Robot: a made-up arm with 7 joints.
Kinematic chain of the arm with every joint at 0, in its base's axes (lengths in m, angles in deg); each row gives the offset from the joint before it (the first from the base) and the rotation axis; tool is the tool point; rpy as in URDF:
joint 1: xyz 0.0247 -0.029 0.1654 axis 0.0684 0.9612 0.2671
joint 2: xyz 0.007 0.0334 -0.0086 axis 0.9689 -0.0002 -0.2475
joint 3: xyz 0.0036 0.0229 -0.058 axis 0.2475 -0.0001 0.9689
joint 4: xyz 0.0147 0.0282 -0.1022 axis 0.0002 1 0
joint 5: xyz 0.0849 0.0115 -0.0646 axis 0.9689 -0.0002 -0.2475
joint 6: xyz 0.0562 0.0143 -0.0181 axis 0.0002 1 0
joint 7: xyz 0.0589 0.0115 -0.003 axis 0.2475 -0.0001 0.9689
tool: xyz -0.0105 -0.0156 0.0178 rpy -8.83 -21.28 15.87
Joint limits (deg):
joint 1: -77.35..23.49
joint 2: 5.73..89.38
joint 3: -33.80..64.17
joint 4: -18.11..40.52
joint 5: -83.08..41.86
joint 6: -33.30..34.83
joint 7: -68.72..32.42
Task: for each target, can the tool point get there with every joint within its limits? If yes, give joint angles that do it. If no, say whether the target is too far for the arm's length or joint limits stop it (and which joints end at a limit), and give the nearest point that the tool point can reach.
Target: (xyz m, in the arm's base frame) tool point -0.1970 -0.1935 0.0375
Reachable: no: joint limits stop it (at a limit: joint 1, joint 2, joint 3, joint 4, joint 5, joint 6) | nearest point -0.0014 -0.0208 -0.1728 | short by 0.335 m
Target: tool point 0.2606 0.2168 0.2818
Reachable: yes | joints -24.61 71.84 14.15 1.91 -46.74 -17.68 -59.26
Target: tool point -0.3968 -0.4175 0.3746
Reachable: no: too far | nearest point -0.0936 0.1116 0.3662 | short by 0.610 m
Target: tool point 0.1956 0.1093 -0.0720
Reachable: yes | joints 12.96 29.04 -12.98 -3.09 13.05 -2.36 -13.05
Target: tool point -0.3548 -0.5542 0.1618
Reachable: no: too far | nearest point 0.1981 -0.1529 0.2877 | short by 0.695 m
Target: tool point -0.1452 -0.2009 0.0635
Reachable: no: joint limits stop it (at a limit: joint 1, joint 2, joint 3, joint 4, joint 5, joint 6) | nearest point -0.0015 -0.0204 -0.1725 | short by 0.330 m
